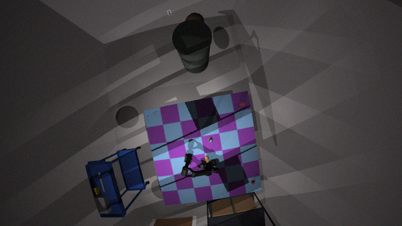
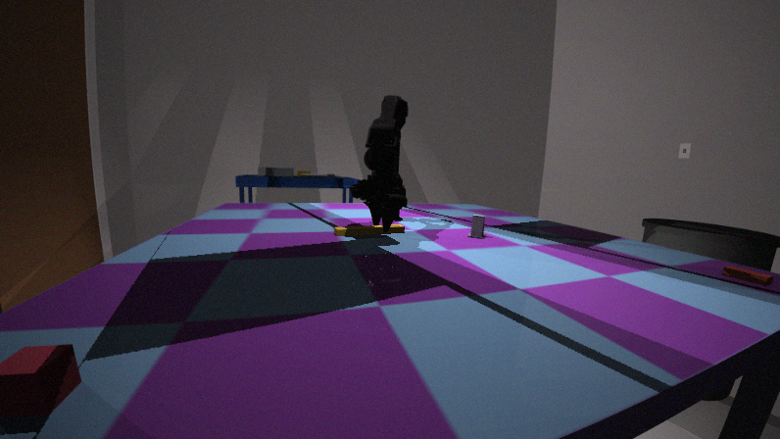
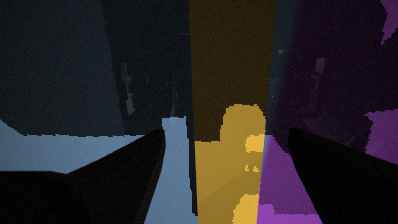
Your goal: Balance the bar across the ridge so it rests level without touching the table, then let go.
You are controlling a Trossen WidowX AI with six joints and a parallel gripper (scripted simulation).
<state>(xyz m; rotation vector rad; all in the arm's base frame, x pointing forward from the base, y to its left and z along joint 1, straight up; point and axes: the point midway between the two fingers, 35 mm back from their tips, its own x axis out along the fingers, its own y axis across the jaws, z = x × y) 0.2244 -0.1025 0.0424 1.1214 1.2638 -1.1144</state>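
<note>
Now: gripper tip 30 mm to the left of the yellow bar. The rest, counted from my gripper tip: dark red cube (520 mm ahead, 400 mm to the right, 10 mm above); then flat orange block (520 mm ahead, 600 mm to the left).
</note>
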